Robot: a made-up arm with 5 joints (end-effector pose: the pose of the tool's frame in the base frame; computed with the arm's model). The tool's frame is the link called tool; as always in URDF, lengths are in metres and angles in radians. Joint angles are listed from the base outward.
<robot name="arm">
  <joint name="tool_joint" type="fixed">
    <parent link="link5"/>
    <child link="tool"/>
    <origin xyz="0.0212 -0.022 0.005" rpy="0 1.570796 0"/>
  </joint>
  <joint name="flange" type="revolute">
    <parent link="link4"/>
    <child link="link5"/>
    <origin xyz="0.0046 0.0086 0.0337" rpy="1.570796 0 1.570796"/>
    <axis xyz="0 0 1"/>
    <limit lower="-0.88" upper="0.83"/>
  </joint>
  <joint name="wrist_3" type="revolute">
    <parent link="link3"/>
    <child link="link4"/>
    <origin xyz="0.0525 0.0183 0.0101" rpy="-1.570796 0 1.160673"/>
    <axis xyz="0 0 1"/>
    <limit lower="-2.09" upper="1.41"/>
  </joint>
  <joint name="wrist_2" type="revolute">
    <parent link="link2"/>
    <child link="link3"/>
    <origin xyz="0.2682 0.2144 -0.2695" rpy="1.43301 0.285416 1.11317"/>
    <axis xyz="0 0 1"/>
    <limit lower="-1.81" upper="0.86"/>
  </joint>
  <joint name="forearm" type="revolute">
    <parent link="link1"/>
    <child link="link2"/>
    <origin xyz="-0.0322 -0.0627 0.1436" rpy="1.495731 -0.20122 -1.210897"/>
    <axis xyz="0 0 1"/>
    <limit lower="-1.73" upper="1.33"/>
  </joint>
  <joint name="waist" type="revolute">
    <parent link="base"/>
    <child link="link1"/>
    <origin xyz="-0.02 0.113 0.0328" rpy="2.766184 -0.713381 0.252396"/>
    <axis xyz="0 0 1"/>
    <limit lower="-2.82" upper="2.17"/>
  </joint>
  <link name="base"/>
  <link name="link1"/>
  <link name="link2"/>
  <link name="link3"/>
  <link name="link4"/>
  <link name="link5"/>
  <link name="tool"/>
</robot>
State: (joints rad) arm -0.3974 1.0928 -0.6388 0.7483 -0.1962
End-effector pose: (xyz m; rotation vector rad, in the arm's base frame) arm 0.4881 -0.0271 -0.0757 -0.5514 -0.0467 1.5219
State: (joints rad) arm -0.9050 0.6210 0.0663 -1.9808 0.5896
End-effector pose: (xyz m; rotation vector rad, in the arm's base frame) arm 0.4298 0.1926 -0.3046 1.5321 -1.6193 0.0088
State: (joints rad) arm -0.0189 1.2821 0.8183 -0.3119 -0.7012
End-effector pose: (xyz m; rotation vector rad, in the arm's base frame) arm 0.3571 -0.1636 -0.1254 0.9866 -1.0586 0.2424
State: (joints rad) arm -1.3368 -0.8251 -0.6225 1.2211 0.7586
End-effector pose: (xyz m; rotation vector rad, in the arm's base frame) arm -0.0635 0.4326 -0.3197 0.6439 -1.0172 2.4886
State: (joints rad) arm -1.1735 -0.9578 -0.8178 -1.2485 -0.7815
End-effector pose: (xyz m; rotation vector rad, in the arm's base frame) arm -0.0739 0.5280 -0.2721 -2.0431 0.3518 -0.1681
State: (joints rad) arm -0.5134 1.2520 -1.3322 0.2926 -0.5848
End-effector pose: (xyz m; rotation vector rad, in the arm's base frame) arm 0.4971 -0.0104 -0.0312 -0.5576 0.2477 2.2443
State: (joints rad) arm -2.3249 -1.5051 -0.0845 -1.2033 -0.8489
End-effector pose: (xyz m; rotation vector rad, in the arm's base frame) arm -0.4019 0.0758 -0.1818 2.4759 0.6180 -1.1968
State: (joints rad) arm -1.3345 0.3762 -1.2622 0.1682 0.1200
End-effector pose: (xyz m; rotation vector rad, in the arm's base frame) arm 0.3342 0.3261 -0.3555 -0.5956 0.5979 -2.9504
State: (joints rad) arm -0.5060 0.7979 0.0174 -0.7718 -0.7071
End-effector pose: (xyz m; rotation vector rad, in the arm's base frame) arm 0.5021 0.0710 -0.1904 1.4306 -0.8833 1.6263
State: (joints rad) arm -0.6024 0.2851 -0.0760 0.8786 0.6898
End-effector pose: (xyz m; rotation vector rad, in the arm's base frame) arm 0.4302 0.2666 -0.2204 -0.3541 -0.6183 1.6898
